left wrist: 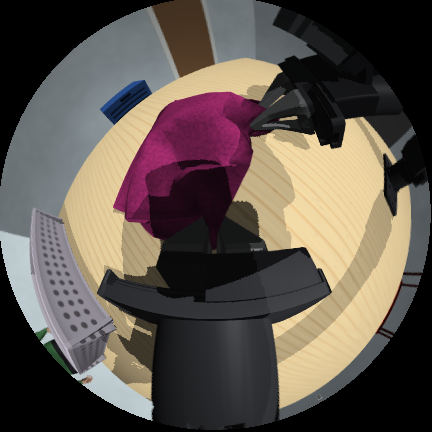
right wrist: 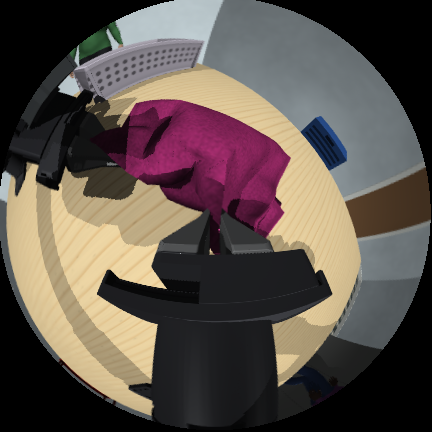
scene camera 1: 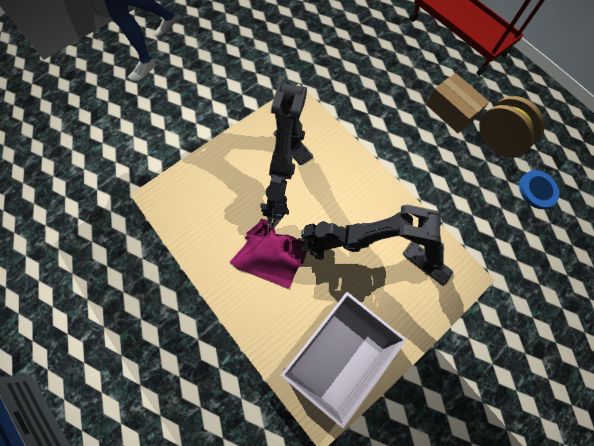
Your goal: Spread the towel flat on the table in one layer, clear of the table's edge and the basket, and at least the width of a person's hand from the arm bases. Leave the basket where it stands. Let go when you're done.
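The magenta towel [scene camera 1: 272, 260] [left wrist: 195, 135] [right wrist: 210, 140] lies bunched and folded near the middle of the table [scene camera 1: 240, 320], with raised folds toward both grippers. My left gripper [scene camera 1: 306, 246] [left wrist: 213, 213] is shut on the towel at its right side in scene camera 1; the cloth narrows to a pinch between the fingertips. My right gripper [scene camera 1: 271, 227] [right wrist: 214, 212] is shut on the towel at its upper edge, with cloth gathered between the fingertips. The grey basket [scene camera 1: 320, 336] [left wrist: 67, 280] [right wrist: 145, 62] stands upright, apart from the towel. Part of the towel's underside is hidden.
The left arm's base [scene camera 1: 427, 262] is at the table's right side and the right arm's base [scene camera 1: 302, 150] is near its top in scene camera 1. The basket is near the table's bottom corner. A cardboard box [scene camera 1: 457, 102] and a blue round object [scene camera 1: 539, 189] are on the floor beyond the table.
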